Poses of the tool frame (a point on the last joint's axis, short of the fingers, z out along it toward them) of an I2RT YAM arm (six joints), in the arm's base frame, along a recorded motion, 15 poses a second.
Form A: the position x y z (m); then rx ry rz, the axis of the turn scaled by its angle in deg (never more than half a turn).
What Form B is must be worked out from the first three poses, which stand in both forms.
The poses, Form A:
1: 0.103 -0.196 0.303 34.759 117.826 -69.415
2: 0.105 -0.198 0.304 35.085 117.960 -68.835
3: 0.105 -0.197 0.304 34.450 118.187 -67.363
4: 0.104 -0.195 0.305 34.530 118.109 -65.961
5: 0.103 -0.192 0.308 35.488 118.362 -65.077
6: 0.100 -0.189 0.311 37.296 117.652 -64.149
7: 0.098 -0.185 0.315 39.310 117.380 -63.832
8: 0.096 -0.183 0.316 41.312 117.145 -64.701
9: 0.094 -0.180 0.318 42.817 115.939 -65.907
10: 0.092 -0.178 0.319 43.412 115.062 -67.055
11: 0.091 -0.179 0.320 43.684 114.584 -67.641
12: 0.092 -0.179 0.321 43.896 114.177 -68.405
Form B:
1: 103 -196 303 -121.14 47.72 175.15
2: 105 -198 304 -121.86 47.92 174.63
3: 105 -197 304 -122.93 48.26 174.87
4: 104 -195 305 -124.12 48.93 174.54
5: 103 -192 308 -125.53 49.23 173.15
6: 100 -189 311 -126.90 50.44 171.31
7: 98 -185 315 -128.14 51.01 169.09
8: 96 -183 316 -128.31 51.05 167.20
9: 94 -180 318 -127.36 51.76 166.45
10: 92 -178 319 -126.13 52.13 166.57
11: 91 -179 320 -125.45 52.33 166.69
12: 92 -179 321 -124.61 52.39 166.90
